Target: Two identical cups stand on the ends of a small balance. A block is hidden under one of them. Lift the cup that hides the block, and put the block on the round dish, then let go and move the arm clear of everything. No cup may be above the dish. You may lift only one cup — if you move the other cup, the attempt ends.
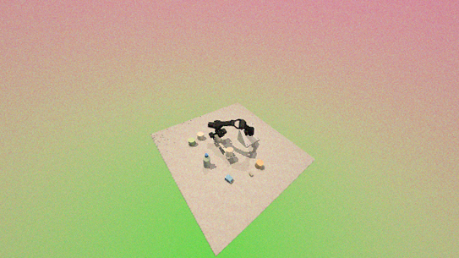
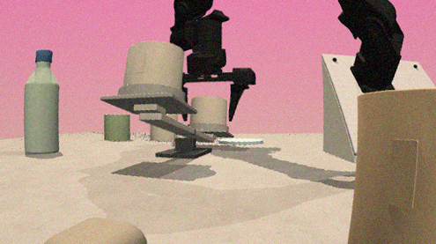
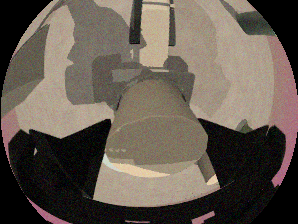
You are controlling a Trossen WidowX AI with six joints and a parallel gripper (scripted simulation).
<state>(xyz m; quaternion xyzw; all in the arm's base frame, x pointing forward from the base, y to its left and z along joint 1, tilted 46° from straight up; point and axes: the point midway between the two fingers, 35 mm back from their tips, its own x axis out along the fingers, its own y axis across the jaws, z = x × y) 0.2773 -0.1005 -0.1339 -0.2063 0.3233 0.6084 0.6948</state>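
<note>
Now: the grey block 1 cm below my gripper tip. Round my gripper tip: round pale-blue dish 9 cm to the right, 7 cm behind, 5 cm below; then pale-green bottle 27 cm ahead, 18 cm to the left, 6 cm above; then balance 13 cm to the left, 3 cm ahead, 1 cm below.
</note>
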